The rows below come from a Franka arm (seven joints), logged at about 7 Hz.
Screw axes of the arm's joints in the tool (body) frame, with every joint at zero. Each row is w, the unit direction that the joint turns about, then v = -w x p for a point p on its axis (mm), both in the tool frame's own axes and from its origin. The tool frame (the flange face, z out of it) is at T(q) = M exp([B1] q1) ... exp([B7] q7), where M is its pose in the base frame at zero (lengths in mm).
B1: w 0 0 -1 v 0 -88 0
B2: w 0 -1 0 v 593 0 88
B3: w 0 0 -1 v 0 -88 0
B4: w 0 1 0 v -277 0 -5.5
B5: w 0 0 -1 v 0 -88 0
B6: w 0 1 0 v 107 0 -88
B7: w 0 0 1 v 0 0 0
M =
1 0 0 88
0 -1 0 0
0 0 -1 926
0 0 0 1
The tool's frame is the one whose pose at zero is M.
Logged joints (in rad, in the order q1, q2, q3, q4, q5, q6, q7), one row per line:
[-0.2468, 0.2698, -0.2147, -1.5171, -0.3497, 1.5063, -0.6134]
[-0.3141, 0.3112, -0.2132, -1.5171, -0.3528, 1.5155, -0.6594]
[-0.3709, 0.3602, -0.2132, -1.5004, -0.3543, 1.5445, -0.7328]
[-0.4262, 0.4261, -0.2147, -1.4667, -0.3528, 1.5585, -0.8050]
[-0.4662, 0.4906, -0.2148, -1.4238, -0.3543, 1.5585, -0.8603]
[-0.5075, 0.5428, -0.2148, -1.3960, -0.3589, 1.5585, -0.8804]
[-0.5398, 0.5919, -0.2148, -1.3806, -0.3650, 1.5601, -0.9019]
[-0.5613, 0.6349, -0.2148, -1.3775, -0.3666, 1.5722, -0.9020]
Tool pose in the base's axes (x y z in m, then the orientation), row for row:
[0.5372, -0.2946, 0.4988, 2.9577, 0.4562, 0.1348]
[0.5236, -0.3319, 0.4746, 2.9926, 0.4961, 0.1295]
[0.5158, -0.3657, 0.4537, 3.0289, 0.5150, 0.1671]
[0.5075, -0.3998, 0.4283, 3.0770, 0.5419, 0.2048]
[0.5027, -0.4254, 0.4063, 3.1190, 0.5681, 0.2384]
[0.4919, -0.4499, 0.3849, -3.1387, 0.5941, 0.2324]
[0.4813, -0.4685, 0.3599, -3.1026, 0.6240, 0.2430]
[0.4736, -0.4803, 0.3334, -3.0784, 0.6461, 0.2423]
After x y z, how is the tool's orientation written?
As angles about the fixed x, y, z axes (roll, pitch, yaw), in radians.
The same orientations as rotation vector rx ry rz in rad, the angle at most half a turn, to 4 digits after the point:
[2.8494, 0.2537, -0.6447]
[2.8685, 0.2405, -0.7135]
[2.8819, 0.2845, -0.7462]
[2.9001, 0.3243, -0.7967]
[2.9117, 0.3585, -0.8465]
[2.9236, 0.3399, -0.8954]
[2.9346, 0.3396, -0.9528]
[2.9435, 0.3268, -0.9955]

